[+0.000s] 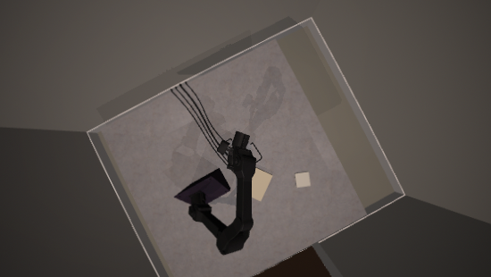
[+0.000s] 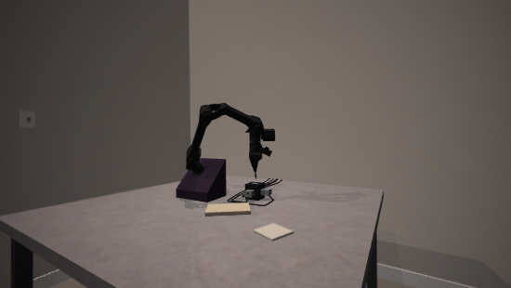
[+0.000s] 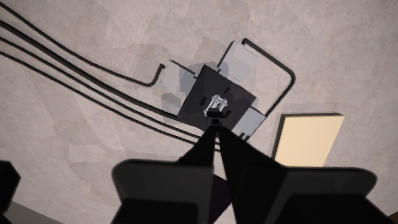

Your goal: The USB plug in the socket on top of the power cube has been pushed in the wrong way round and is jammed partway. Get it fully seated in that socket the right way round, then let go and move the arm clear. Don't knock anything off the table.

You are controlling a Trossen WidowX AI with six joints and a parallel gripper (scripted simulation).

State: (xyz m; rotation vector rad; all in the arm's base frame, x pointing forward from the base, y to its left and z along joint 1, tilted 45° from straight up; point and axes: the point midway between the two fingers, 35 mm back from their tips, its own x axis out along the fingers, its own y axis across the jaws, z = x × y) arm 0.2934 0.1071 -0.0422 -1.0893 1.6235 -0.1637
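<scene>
My gripper tip is 20 mm above the dark USB plug. Round my gripper tip: tan slab (20 mm ahead, 240 mm to the right, 130 mm below); USB socket (70 mm below); tan square tile (280 mm ahead, 350 mm to the right, 130 mm below).
</scene>
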